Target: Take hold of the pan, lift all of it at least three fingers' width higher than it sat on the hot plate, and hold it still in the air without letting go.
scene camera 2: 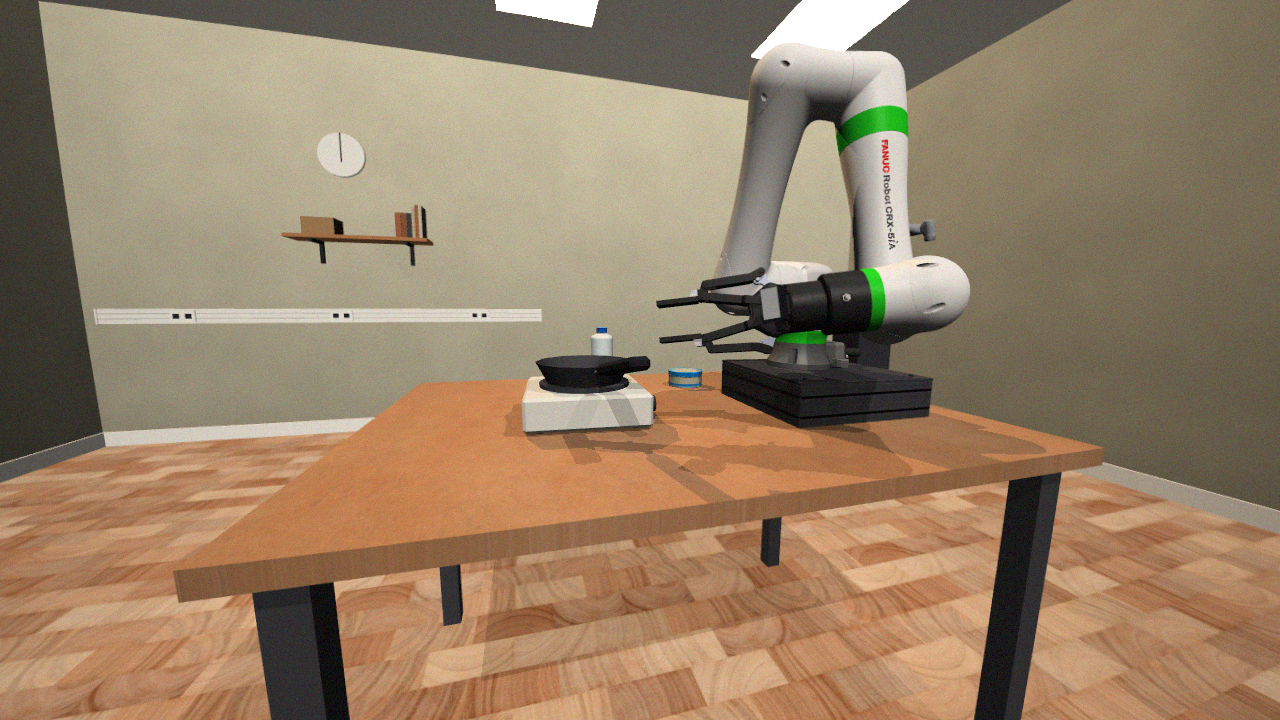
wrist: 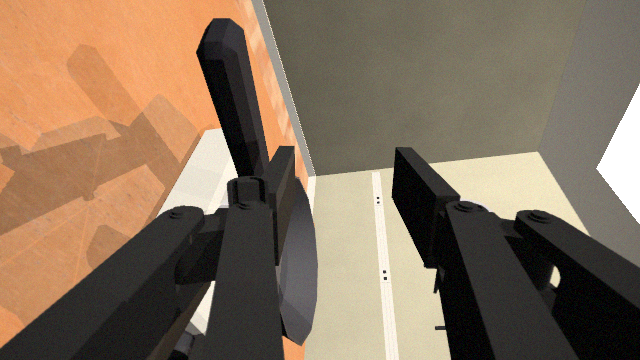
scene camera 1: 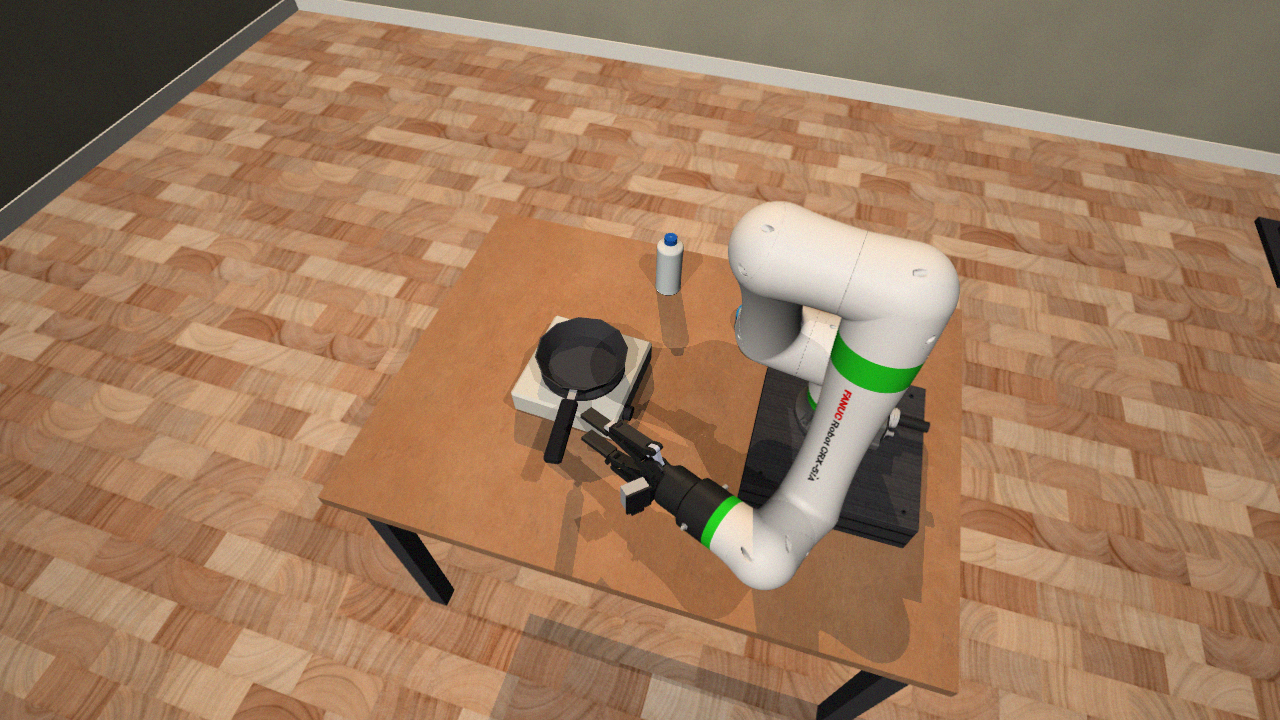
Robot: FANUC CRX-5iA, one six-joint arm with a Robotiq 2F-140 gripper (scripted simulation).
my gripper: scene camera 2; wrist; scene camera 1 586,423
black pan: scene camera 2; wrist 297,274; scene camera 1
same spot on my gripper: (wrist: 145,293) = (scene camera 2: 730,344)
same spot on black pan: (scene camera 2: 580,371) = (scene camera 1: 560,385)
